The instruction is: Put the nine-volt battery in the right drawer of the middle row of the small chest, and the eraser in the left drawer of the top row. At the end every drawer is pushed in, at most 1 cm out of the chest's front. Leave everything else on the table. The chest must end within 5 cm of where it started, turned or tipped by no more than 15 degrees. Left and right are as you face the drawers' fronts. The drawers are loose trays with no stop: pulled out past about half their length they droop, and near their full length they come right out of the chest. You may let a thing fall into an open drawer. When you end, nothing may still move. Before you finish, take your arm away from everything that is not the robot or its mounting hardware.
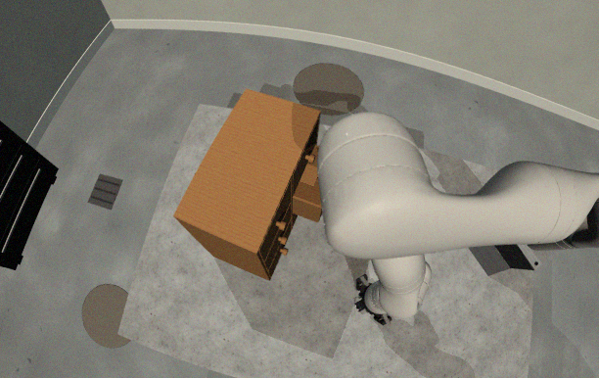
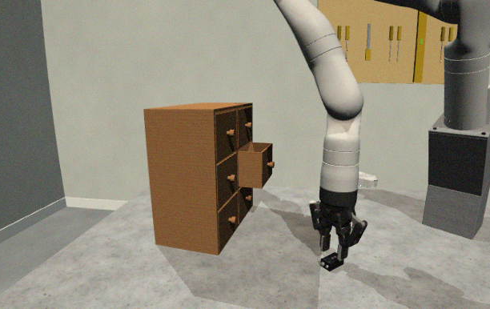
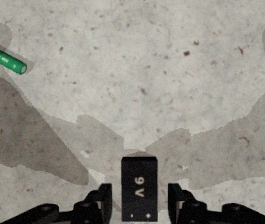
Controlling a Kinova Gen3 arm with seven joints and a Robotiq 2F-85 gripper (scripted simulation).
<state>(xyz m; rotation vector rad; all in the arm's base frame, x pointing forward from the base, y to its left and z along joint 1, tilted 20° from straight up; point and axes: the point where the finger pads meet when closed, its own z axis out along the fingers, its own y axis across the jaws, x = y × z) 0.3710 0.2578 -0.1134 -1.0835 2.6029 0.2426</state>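
My hand is 4 cm above the nine-volt battery, 1 cm to the right of it and 1 cm short of it. Also, from my hand: eraser (33 cm to the right, 4 cm below, 3 cm ahead); small green cylinder (15 cm to the right, 4 cm below, 1 cm ahead).
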